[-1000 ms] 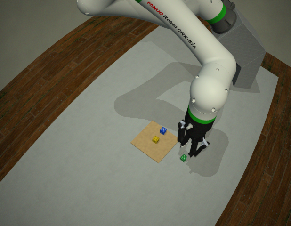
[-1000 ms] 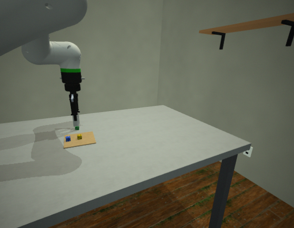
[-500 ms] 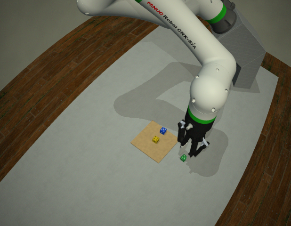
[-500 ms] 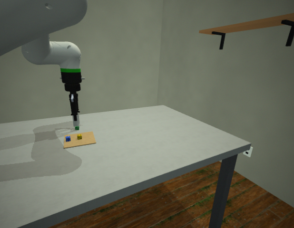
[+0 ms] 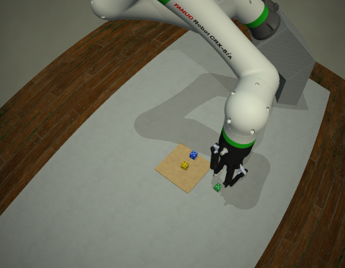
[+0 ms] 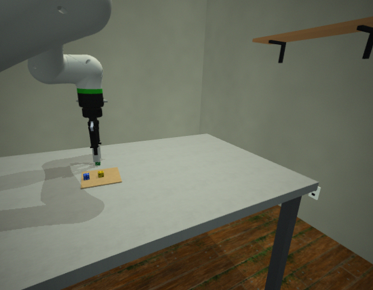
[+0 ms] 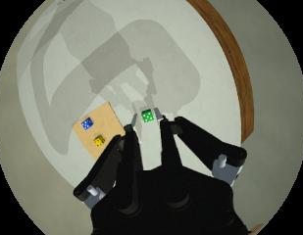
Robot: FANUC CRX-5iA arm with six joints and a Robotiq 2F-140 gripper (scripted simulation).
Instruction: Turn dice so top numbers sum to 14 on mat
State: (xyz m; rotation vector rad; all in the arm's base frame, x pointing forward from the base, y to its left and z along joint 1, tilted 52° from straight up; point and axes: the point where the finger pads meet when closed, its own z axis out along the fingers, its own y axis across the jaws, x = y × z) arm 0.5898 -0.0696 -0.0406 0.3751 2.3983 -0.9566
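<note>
The green die lies 40 mm below my hand. From my hand the other things lie so: yellow die (40 mm behind, 130 mm to the right, 40 mm below); then tan mat (40 mm behind, 130 mm to the right, 50 mm below); then blue die (90 mm behind, 110 mm to the right, 40 mm below).
</note>
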